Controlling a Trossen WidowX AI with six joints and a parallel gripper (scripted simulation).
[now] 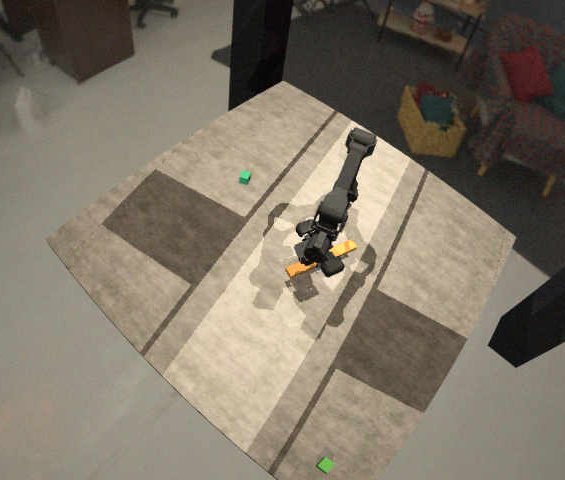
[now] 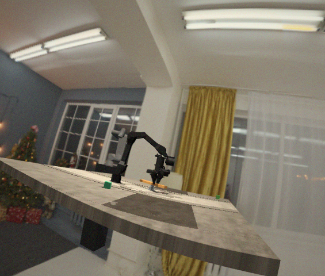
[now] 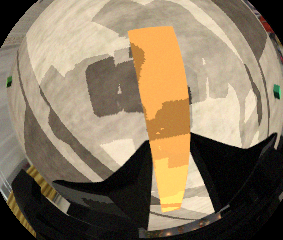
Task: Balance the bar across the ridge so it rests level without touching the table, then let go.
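Now: the bar 3 cm behind my gripper tip and 1 cm to the left of it.
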